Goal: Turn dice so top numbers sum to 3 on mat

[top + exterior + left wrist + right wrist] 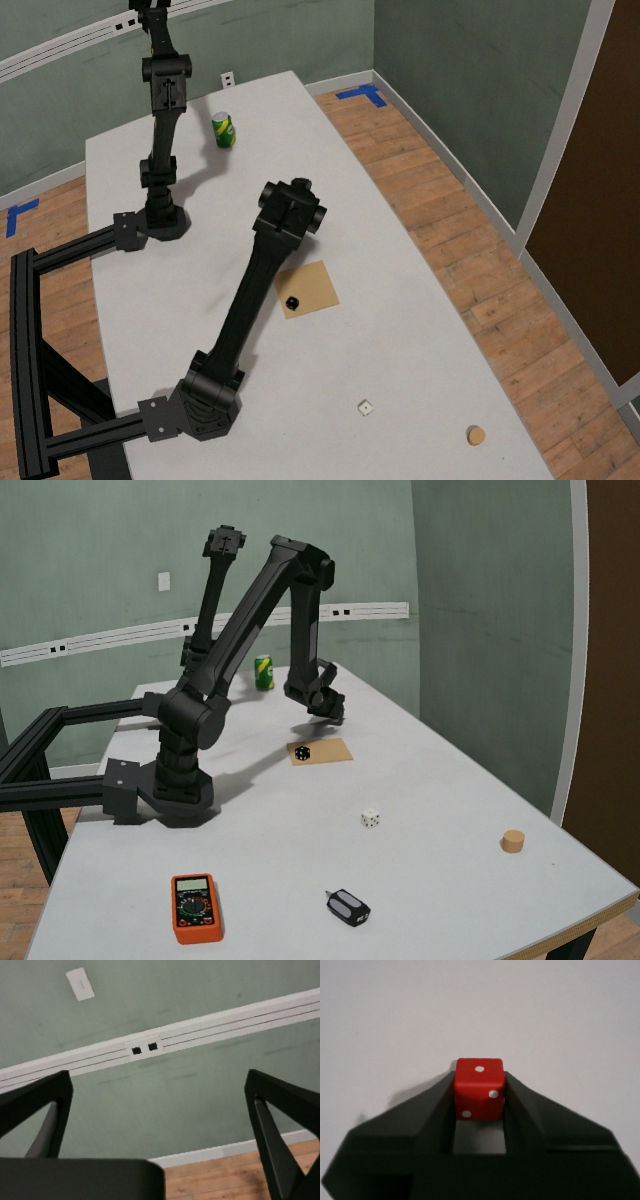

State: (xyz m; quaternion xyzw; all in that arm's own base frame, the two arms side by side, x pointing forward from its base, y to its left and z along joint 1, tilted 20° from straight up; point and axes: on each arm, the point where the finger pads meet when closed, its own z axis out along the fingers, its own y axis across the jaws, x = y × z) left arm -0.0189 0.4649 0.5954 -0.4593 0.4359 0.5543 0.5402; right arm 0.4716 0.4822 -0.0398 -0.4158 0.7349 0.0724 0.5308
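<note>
Right now the red die is right at my right hand. Also, from my right hand: black device 20 cm behind, 85 cm to the right; then tan mat 11 cm behind, 25 cm to the right, 2 cm below; then cork cylinder 11 cm ahead, 79 cm to the right.
</note>
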